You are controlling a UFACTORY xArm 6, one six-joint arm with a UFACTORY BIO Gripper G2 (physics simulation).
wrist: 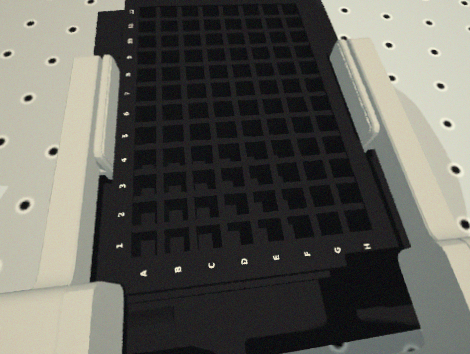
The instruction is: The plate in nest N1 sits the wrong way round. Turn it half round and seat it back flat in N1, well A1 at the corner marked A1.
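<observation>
The black 96-well plate (227, 122) fills the middle of the wrist view, wells facing up. Its row letters A to H run left to right along the near edge, and its column numbers run from 1 near to 12 far on the left side. Well A1 is at the near left corner. My gripper (232, 100) is shut on the plate, one pale finger pad against each long side. The dark nest (225, 312) shows below the near edge. No A1 corner mark shows on it. Whether the plate touches the nest cannot be told from this view.
A pale deck (30, 65) with rows of dark round holes lies on both sides of the nest. A soft shadow falls on the deck at the right, beside the right finger. A dark block edge (109, 32) shows at the far left of the plate.
</observation>
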